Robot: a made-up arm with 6 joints. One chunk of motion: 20 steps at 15 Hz.
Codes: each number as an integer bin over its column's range. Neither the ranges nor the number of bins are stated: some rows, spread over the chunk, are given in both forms.
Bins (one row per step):
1: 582 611 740 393 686 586
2: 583 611 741 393 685 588
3: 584 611 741 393 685 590
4: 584 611 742 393 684 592
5: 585 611 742 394 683 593
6: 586 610 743 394 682 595
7: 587 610 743 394 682 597
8: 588 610 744 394 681 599
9: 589 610 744 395 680 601
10: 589 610 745 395 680 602
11: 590 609 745 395 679 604
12: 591 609 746 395 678 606
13: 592 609 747 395 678 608
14: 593 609 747 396 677 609
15: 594 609 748 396 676 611
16: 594 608 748 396 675 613
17: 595 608 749 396 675 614
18: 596 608 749 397 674 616
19: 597 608 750 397 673 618
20: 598 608 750 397 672 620
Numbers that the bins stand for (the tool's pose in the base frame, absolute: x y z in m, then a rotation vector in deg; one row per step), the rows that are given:
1: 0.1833 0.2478 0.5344 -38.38 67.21 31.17
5: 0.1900 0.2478 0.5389 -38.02 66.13 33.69
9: 0.1989 0.2456 0.5433 -37.66 65.05 36.58
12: 0.2033 0.2433 0.5478 -37.66 64.32 38.38
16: 0.2100 0.2411 0.5522 -37.30 63.24 40.90
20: 0.2189 0.2411 0.5567 -36.94 62.16 43.42
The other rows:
2: 0.1856 0.2478 0.5367 -38.38 66.85 31.89
3: 0.1878 0.2478 0.5367 -38.38 66.85 32.61
4: 0.1878 0.2478 0.5389 -38.38 66.49 33.33
6: 0.1922 0.2456 0.5411 -38.02 65.77 34.41
7: 0.1944 0.2456 0.5411 -38.02 65.77 35.14
8: 0.1967 0.2456 0.5433 -38.02 65.41 35.86
10: 0.1989 0.2456 0.5456 -37.66 65.05 36.94
11: 0.2011 0.2433 0.5456 -37.66 64.68 37.66
13: 0.2056 0.2433 0.5500 -37.66 64.32 39.10
14: 0.2078 0.2433 0.5500 -37.30 63.96 39.46
15: 0.2100 0.2433 0.5522 -37.30 63.60 40.18
17: 0.2122 0.2411 0.5544 -37.30 63.24 41.26
18: 0.2144 0.2411 0.5544 -36.94 62.88 41.98
19: 0.2167 0.2411 0.5567 -36.94 62.52 42.70

